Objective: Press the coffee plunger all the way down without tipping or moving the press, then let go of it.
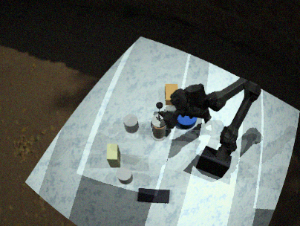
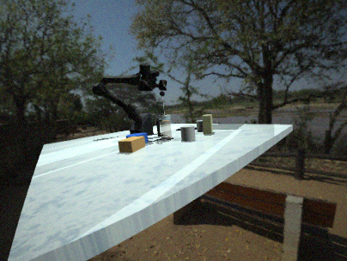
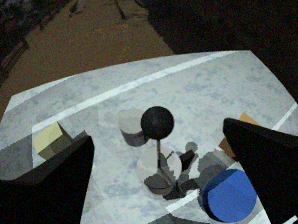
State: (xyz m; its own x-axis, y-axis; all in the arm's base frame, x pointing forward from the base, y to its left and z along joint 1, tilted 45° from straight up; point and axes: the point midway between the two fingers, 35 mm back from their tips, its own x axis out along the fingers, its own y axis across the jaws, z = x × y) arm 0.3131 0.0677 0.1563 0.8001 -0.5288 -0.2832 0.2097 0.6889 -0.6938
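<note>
Right now the coffee press is 15 cm below my gripper tip, 3 cm ahead of it and 2 cm to the right of it. Also, from my gripper tip: yellow block (23 cm below, 22 cm to the left, 17 cm ahead); dark flat slab (32 cm to the left, 28 cm below, 8 cm behind).
</note>
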